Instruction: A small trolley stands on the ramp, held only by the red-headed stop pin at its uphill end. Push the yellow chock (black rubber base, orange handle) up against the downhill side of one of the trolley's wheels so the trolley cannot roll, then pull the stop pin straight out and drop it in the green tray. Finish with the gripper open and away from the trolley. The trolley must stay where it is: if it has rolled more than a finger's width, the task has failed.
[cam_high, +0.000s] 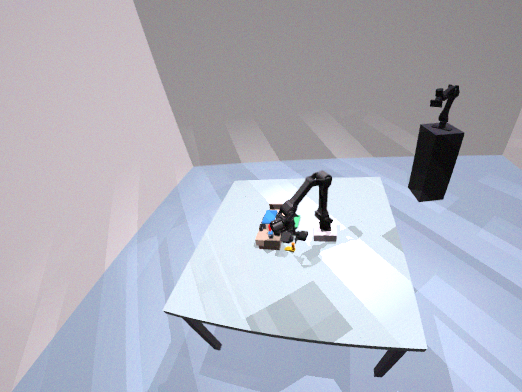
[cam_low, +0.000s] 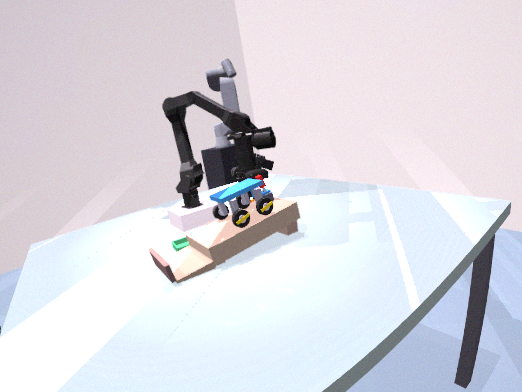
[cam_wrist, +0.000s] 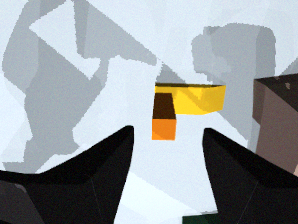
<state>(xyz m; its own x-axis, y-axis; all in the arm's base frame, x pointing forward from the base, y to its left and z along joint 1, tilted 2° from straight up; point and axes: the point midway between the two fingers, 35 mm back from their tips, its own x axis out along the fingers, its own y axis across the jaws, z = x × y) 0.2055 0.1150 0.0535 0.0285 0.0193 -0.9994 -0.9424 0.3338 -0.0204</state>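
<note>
Now: gripper tip 20 mm short of the yellow chock, 10 mm to the left of it and 50 mm above it. Round my gripper tip: blue-topped trolley (130 mm ahead, 150 mm to the right, 40 mm above); red-headed stop pin (120 mm ahead, 60 mm to the right, 60 mm above); wooden ramp (130 mm ahead, 160 mm to the right, 20 mm below).
</note>
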